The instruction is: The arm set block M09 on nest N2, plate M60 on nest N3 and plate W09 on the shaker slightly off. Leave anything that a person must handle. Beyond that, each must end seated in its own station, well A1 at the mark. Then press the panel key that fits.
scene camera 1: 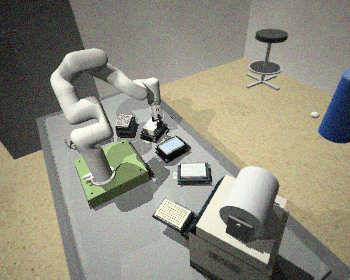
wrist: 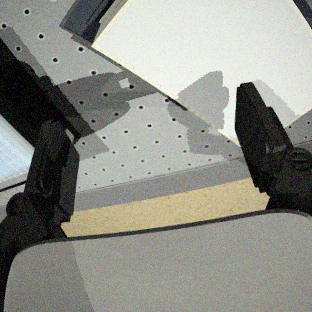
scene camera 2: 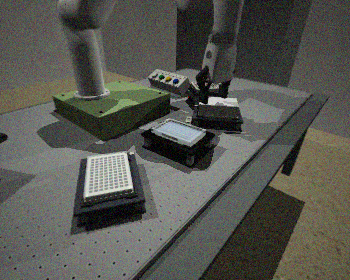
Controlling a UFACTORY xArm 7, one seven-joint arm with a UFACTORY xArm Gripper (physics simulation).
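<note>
My gripper [scene camera 1: 157, 121] [scene camera 2: 214, 90] [wrist: 149, 120] is open and low beside a white-topped block [scene camera 1: 151, 127] [scene camera 2: 223, 102] [wrist: 205, 45]; one finger overlaps its corner in the wrist view. The block sits on a dark nest [scene camera 2: 220, 121]; its seating is partly hidden. A plate with a pale blue top [scene camera 1: 172, 145] [scene camera 2: 180, 131] [wrist: 11, 150] lies on a black footed base [scene camera 2: 189, 150]. A white well plate [scene camera 1: 193, 170] [scene camera 2: 109, 175] lies on a dark nest [scene camera 2: 84, 206]. The labels and A1 marks are too small to read. A key panel [scene camera 2: 168, 81] has coloured keys.
A dark block with a gridded top [scene camera 1: 125, 120] stands near the gripper. A cream plate [scene camera 1: 173, 213] lies on a tray beside a beige instrument [scene camera 1: 214, 227] with a white cylinder [scene camera 1: 252, 195]. The green arm base [scene camera 1: 117, 172] [scene camera 2: 117, 112] stands on the perforated table [scene camera 2: 45, 237].
</note>
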